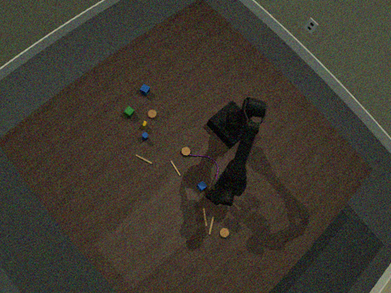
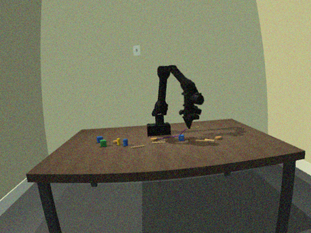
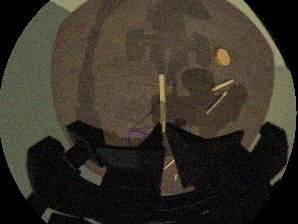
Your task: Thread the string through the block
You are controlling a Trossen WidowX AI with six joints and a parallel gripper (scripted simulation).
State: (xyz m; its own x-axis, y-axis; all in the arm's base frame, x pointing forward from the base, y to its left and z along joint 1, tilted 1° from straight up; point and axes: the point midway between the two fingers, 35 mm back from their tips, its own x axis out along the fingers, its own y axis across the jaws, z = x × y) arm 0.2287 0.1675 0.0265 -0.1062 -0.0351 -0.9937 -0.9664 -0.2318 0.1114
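The round wooden button lies 210 mm to the right of my gripper tip and 50 mm below it. The rest, counted from my gripper tip: green cube 80 mm ahead, 510 mm to the right, 40 mm below; yellow block 60 mm ahead, 420 mm to the right, 40 mm below; thin stick 10 mm to the left.
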